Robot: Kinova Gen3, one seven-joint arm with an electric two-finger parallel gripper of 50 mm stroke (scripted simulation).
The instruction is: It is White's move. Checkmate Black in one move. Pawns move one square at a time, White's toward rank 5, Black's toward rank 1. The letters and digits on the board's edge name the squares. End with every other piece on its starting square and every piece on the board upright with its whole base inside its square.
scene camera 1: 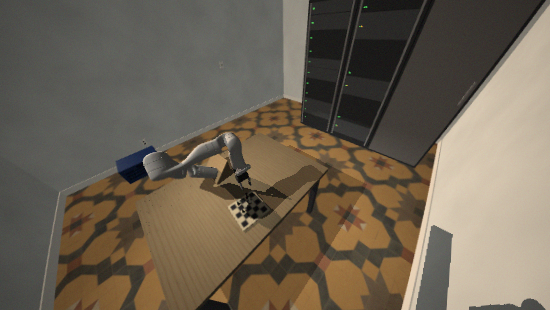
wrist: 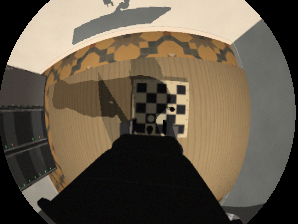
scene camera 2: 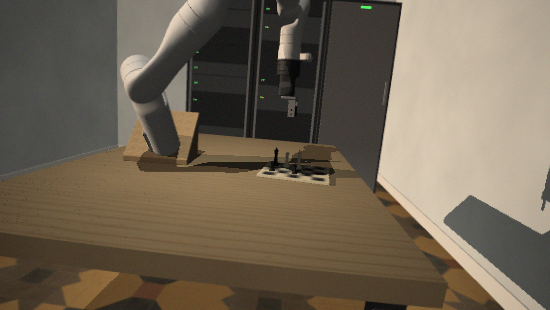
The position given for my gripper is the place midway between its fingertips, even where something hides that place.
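Note:
The wrist view gives me my gripper [wrist: 149, 124], and in scene camera 2 I can see a chessboard [scene camera 2: 309, 174].

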